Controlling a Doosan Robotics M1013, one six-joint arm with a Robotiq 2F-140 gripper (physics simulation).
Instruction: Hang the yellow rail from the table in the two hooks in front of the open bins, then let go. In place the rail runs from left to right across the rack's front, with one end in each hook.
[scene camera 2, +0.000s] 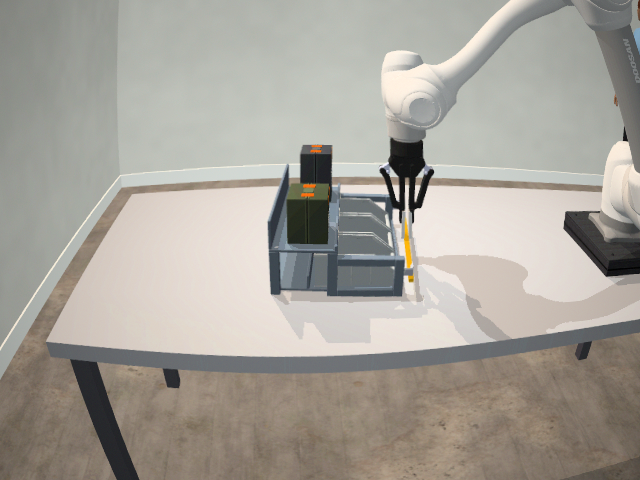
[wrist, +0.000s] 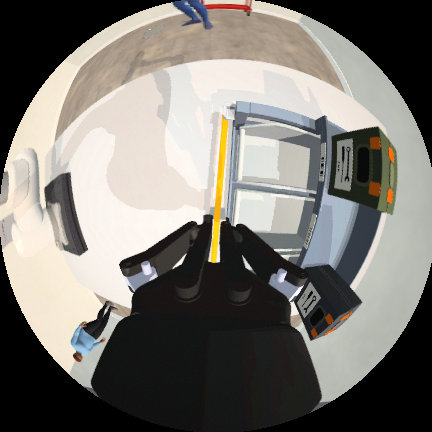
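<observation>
A dark case is visible in scene camera 2 and in the wrist view; on the case (scene camera 2: 330, 167) and (wrist: 325, 301) are the same spot. The gripper is visible in scene camera 2 and in the wrist view as well, and on the gripper (scene camera 2: 385, 170) and (wrist: 285, 276) are the same spot.
</observation>
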